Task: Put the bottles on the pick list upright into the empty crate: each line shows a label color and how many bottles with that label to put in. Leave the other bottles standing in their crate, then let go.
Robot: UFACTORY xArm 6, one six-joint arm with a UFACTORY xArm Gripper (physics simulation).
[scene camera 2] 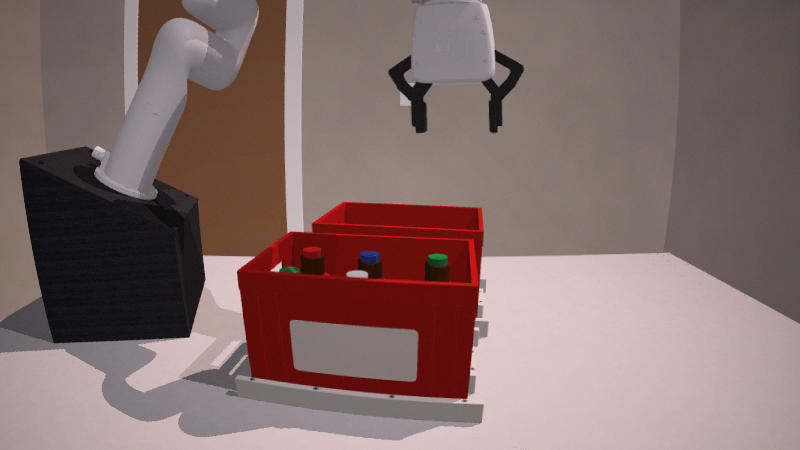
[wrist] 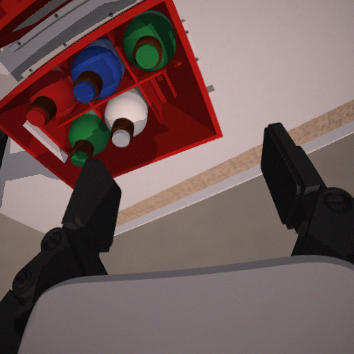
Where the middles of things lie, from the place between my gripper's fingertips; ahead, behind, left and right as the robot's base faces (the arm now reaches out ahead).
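Blue-capped bottle (wrist: 96, 71): my hand is 110 mm past it, 40 mm to the right of it and 240 mm above it. Counted from my hand, the pale crate panel (scene camera 2: 357, 351) is 130 mm behind, 100 mm to the right and 240 mm below; the white-capped bottle (wrist: 125, 115) is 120 mm behind, 50 mm to the right and 240 mm below; the red-capped bottle (wrist: 51, 97) is 190 mm behind, 60 mm to the left and 240 mm below.
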